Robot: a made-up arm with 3 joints. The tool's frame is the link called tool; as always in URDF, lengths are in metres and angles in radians. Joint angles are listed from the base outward.
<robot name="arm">
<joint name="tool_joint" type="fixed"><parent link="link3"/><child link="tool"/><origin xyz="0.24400 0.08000 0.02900" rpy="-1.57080 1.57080 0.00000"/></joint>
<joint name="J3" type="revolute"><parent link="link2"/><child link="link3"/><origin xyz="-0.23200 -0.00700 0.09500" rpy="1.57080 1.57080 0.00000"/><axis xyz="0 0 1"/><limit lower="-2.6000" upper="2.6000"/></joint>
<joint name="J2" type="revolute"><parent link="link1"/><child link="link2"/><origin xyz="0.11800 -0.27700 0.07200" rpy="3.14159 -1.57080 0.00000"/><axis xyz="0 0 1"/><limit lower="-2.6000" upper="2.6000"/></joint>
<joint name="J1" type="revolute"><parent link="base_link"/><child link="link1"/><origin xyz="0.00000 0.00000 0.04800" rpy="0.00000 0.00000 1.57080"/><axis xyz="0 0 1"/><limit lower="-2.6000" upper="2.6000"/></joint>
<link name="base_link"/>
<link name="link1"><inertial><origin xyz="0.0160 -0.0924 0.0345"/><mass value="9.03"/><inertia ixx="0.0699" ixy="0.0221" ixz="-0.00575" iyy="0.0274" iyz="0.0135" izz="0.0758"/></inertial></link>
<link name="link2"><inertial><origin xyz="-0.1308 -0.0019 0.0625"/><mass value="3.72"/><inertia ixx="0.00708" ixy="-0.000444" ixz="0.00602" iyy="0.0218" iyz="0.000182" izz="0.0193"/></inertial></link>
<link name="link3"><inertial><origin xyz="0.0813 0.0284 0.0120"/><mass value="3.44"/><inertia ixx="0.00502" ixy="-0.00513" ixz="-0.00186" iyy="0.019" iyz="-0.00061" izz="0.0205"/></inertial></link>
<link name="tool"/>
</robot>
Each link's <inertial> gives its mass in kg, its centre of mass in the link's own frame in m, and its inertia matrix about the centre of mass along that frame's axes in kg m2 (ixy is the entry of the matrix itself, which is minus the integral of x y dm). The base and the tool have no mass. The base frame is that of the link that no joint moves.
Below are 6 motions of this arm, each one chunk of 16 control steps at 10 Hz.
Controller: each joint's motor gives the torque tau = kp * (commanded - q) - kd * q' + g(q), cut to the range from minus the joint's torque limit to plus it. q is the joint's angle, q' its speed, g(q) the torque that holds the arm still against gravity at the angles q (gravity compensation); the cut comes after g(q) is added. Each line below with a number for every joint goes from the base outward.
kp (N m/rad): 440 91 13
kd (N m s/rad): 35 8 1.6
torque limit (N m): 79 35 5.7
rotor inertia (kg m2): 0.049 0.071 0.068
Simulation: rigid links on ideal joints. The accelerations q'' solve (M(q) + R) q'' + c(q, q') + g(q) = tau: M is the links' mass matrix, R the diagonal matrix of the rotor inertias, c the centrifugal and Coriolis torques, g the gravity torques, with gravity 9.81 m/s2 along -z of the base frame. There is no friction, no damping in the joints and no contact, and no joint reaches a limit. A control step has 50 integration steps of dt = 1/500 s. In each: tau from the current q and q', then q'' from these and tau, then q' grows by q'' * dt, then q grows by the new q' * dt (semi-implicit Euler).
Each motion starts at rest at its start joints. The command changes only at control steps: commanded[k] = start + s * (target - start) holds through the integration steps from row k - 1 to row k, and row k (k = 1, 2, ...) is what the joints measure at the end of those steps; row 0 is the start. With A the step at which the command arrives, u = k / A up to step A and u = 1 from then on. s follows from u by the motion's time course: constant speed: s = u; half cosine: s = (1 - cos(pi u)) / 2; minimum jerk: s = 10 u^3 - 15 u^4 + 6 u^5; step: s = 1 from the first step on.
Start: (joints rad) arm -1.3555 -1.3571 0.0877
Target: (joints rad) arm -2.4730 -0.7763 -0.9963
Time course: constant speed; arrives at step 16
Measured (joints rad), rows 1 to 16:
1: -1.3976 -1.3328 0.0763
2: -1.4696 -1.2986 0.0230
3: -1.5440 -1.2637 -0.0566
4: -1.6150 -1.2279 -0.1368
5: -1.6846 -1.1916 -0.2095
6: -1.7542 -1.1552 -0.2774
7: -1.8240 -1.1190 -0.3439
8: -1.8939 -1.0828 -0.4108
9: -1.9637 -1.0466 -0.4781
10: -2.0336 -1.0104 -0.5457
11: -2.1035 -0.9742 -0.6132
12: -2.1733 -0.9380 -0.6807
13: -2.2432 -0.9018 -0.7480
14: -2.3130 -0.8656 -0.8153
15: -2.3828 -0.8293 -0.8826
16: -2.4527 -0.7931 -0.9498

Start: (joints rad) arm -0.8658 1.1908 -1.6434
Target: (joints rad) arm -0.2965 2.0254 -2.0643
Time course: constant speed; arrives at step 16
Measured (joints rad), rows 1 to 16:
1: -0.8405 1.2152 -1.6543
2: -0.8063 1.2676 -1.6762
3: -0.7707 1.3260 -1.7029
4: -0.7351 1.3809 -1.7302
5: -0.6995 1.4329 -1.7569
6: -0.6640 1.4843 -1.7831
7: -0.6284 1.5362 -1.8092
8: -0.5929 1.5884 -1.8351
9: -0.5573 1.6405 -1.8612
10: -0.5217 1.6927 -1.8872
11: -0.4862 1.7448 -1.9133
12: -0.4506 1.7969 -1.9394
13: -0.4151 1.8490 -1.9655
14: -0.3795 1.9011 -1.9915
15: -0.3440 1.9532 -2.0177
16: -0.3084 2.0053 -2.0438

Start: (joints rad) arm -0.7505 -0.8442 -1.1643
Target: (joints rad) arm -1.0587 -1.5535 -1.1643
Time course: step
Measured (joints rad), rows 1 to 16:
1: -0.9088 -1.0531 -1.2539
2: -1.0587 -1.4684 -1.2786
3: -1.0898 -1.6188 -1.1938
4: -1.0710 -1.5940 -1.1407
5: -1.0579 -1.5569 -1.1459
6: -1.0561 -1.5476 -1.1620
7: -1.0577 -1.5507 -1.1683
8: -1.0587 -1.5535 -1.1672
9: -1.0589 -1.5540 -1.1650
10: -1.0588 -1.5537 -1.1640
11: -1.0587 -1.5535 -1.1639
12: -1.0587 -1.5535 -1.1642
13: -1.0587 -1.5535 -1.1643
14: -1.0587 -1.5535 -1.1643
15: -1.0587 -1.5535 -1.1643
16: -1.0587 -1.5535 -1.1643

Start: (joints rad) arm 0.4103 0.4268 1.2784
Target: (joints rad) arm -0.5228 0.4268 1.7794
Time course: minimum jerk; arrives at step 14
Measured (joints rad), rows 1 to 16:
1: 0.4082 0.4270 1.2795
2: 0.3942 0.4279 1.2866
3: 0.3588 0.4285 1.3038
4: 0.2974 0.4279 1.3332
5: 0.2107 0.4264 1.3752
6: 0.1036 0.4243 1.4283
7: -0.0162 0.4221 1.4890
8: -0.1392 0.4202 1.5524
9: -0.2556 0.4190 1.6132
10: -0.3563 0.4185 1.6668
11: -0.4345 0.4188 1.7098
12: -0.4864 0.4197 1.7406
13: -0.5131 0.4212 1.7596
14: -0.5214 0.4232 1.7697
15: -0.5227 0.4254 1.7757
16: -0.5227 0.4265 1.7789

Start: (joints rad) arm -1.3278 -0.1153 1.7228
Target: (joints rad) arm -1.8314 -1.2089 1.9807
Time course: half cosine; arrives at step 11
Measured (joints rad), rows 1 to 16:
1: -1.3342 -0.1281 1.7263
2: -1.3568 -0.1749 1.7376
3: -1.3980 -0.2620 1.7574
4: -1.4542 -0.3828 1.7848
5: -1.5208 -0.5264 1.8181
6: -1.5924 -0.6808 1.8547
7: -1.6632 -0.8335 1.8912
8: -1.7276 -0.9721 1.9241
9: -1.7800 -1.0854 1.9506
10: -1.8160 -1.1643 1.9692
11: -1.8326 -1.2027 1.9788
12: -1.8345 -1.2109 1.9816
13: -1.8321 -1.2098 1.9816
14: -1.8311 -1.2088 1.9813
15: -1.8312 -1.2088 1.9809
16: -1.8314 -1.2089 1.9807

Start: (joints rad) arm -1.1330 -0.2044 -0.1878
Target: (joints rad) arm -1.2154 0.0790 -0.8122
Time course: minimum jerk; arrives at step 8
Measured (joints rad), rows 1 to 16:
1: -1.1340 -0.2015 -0.1914
2: -1.1397 -0.1844 -0.2153
3: -1.1518 -0.1454 -0.2803
4: -1.1690 -0.0885 -0.3911
5: -1.1873 -0.0255 -0.5296
6: -1.2021 0.0294 -0.6633
7: -1.2108 0.0649 -0.7614
8: -1.2137 0.0786 -0.8103
9: -1.2147 0.0803 -0.8226
10: -1.2152 0.0793 -0.8196
11: -1.2154 0.0789 -0.8147
12: -1.2154 0.0789 -0.8121
13: -1.2154 0.0790 -0.8115
14: -1.2154 0.0790 -0.8118
15: -1.2154 0.0790 -0.8121
16: -1.2154 0.0790 -0.8122

